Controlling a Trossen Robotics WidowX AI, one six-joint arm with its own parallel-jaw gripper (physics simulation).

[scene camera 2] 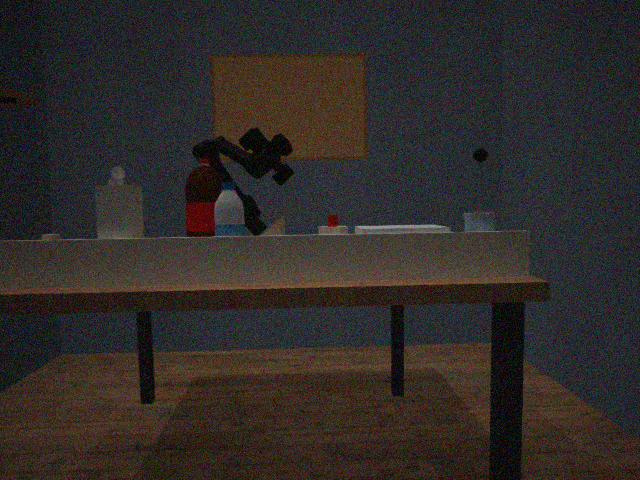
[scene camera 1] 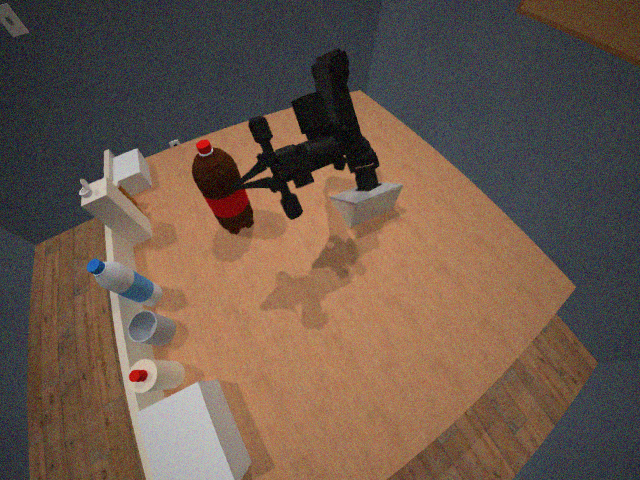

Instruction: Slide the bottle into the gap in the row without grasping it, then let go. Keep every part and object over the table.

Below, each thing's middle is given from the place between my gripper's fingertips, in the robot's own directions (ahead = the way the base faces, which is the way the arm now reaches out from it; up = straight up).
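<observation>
With the large dark brown bottle point(scene camera 1: 214, 171), my hand is 150 mm above it and 170 mm to the left of it. The white carton point(scene camera 1: 102, 199) is 180 mm below my hand, 290 mm ahead of it and 330 mm to the right of it. I also see the grey cup point(scene camera 1: 147, 327), which is 260 mm below my hand, 330 mm ahead and 20 mm to the left, and the blue-capped white bottle point(scene camera 1: 114, 276), 200 mm below that same hand, 320 mm ahead and 90 mm to the right.
</observation>
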